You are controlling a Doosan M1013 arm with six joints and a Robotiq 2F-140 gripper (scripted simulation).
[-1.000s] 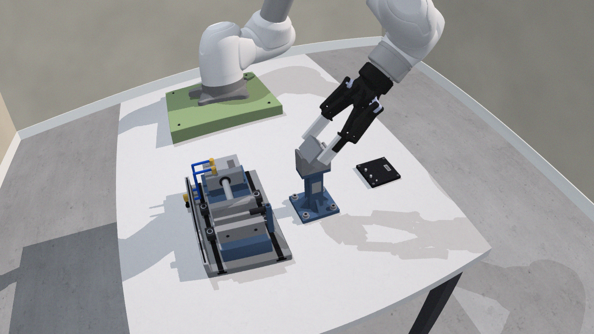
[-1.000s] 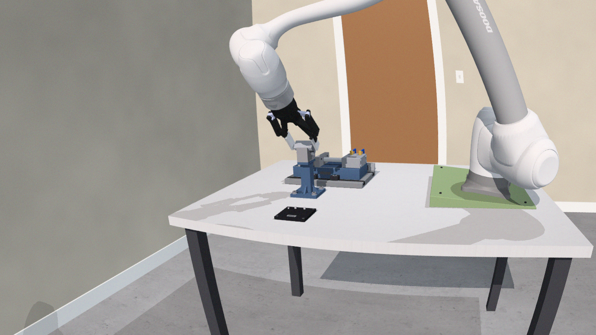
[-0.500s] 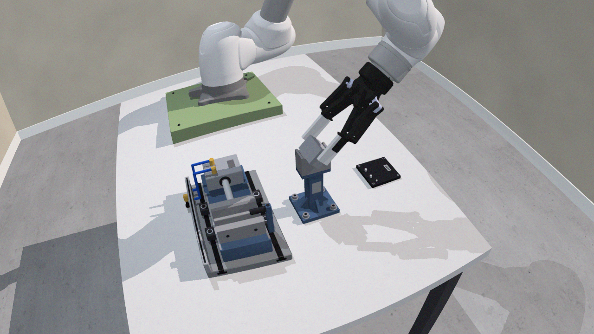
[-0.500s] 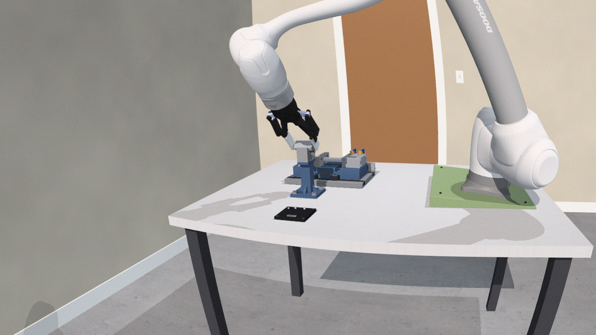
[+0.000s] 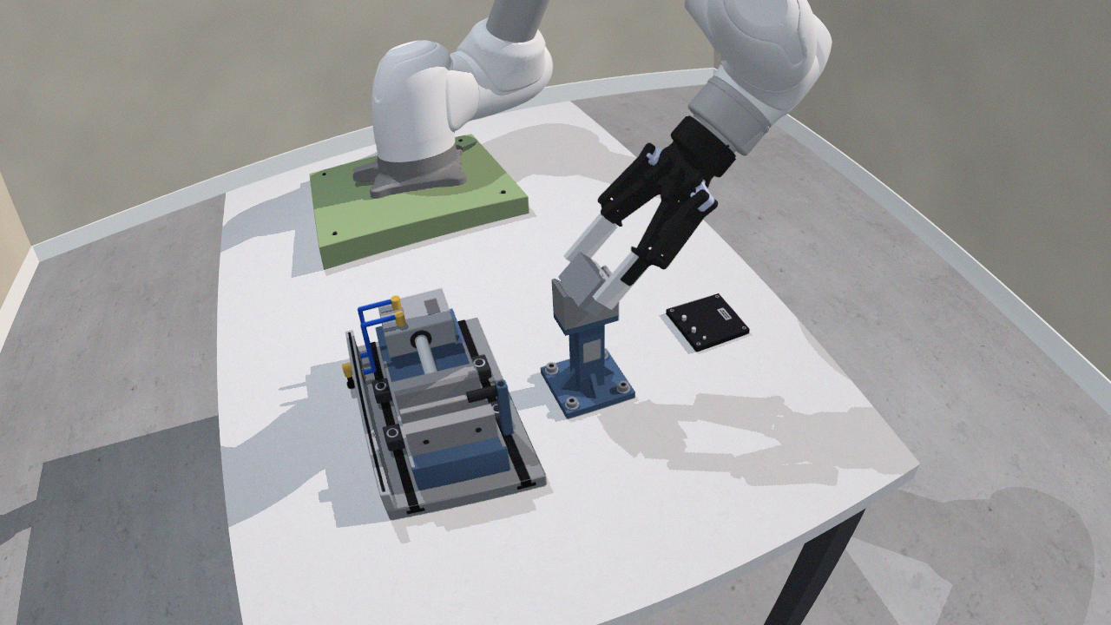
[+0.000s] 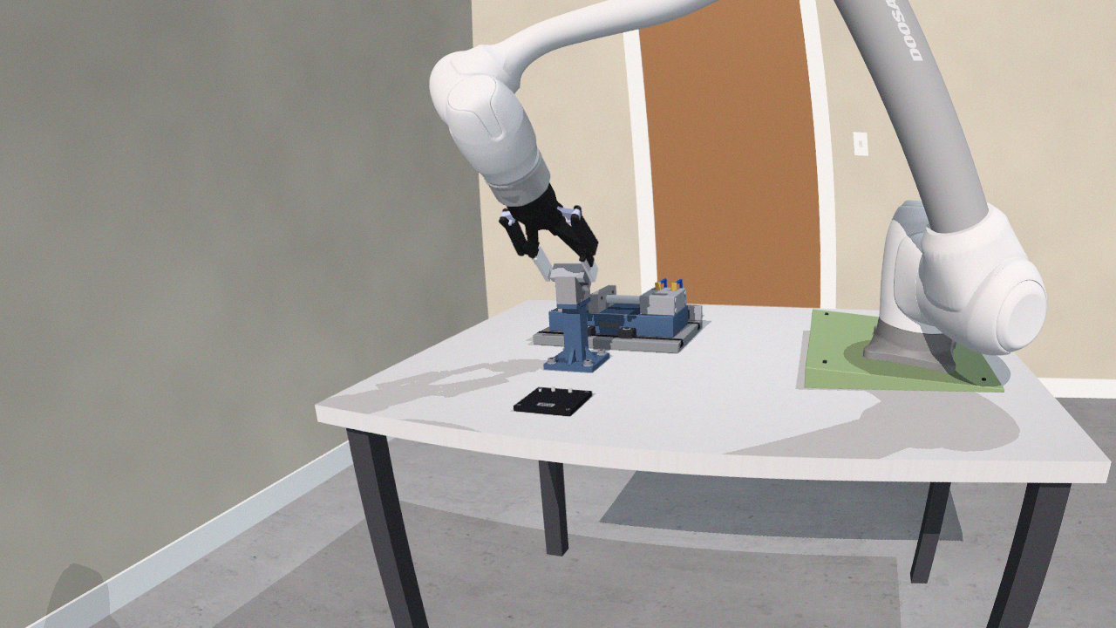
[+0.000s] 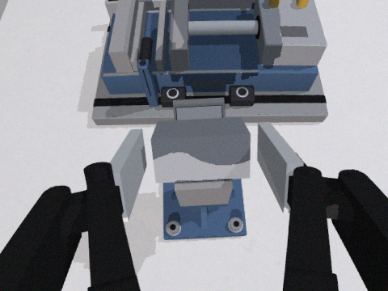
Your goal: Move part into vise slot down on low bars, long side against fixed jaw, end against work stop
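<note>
Right now the part is 10 mm to the right of my hand and 30 mm below it. The rest, counted from my hand: blue work stop post: 80 mm ahead, 130 mm to the right, 120 mm below; blue v-block stand: 20 mm to the right, 120 mm below; work stop: 90 mm ahead, 150 mm to the right, 90 mm below.
</note>
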